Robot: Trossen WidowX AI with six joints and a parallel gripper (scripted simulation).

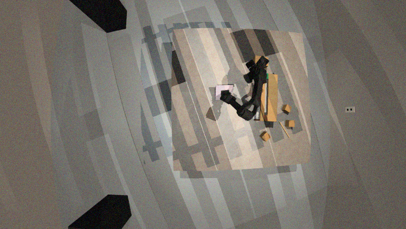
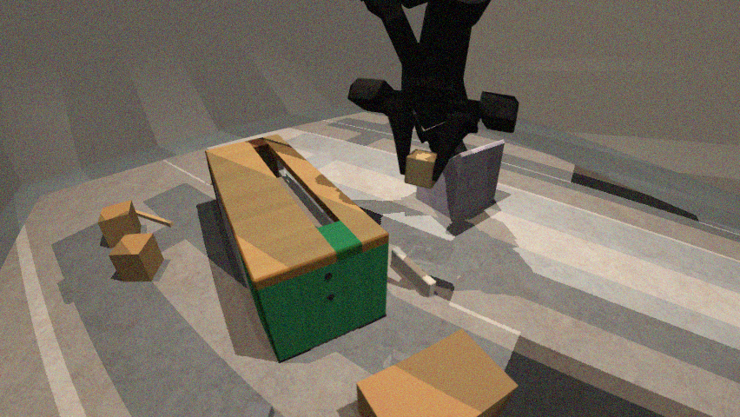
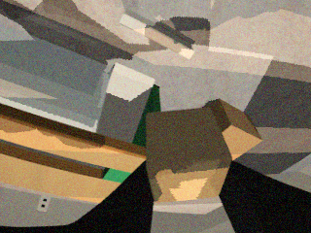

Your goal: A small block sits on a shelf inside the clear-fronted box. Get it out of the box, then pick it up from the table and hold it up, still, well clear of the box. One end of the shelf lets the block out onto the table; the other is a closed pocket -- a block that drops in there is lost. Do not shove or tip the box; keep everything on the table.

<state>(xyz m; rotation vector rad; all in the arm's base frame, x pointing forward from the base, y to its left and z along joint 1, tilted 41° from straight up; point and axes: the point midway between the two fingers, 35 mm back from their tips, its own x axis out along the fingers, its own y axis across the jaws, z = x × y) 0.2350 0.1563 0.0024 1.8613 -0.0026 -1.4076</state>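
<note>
Right now my gripper tip is 2 cm past the tan block and 1 cm to the left of it. Also, from my gripper tip: box: 17 cm to the right, 10 cm below, 6 cm ahead; thin stick: 47 cm to the right, 29 cm ahead, 16 cm below.
</note>
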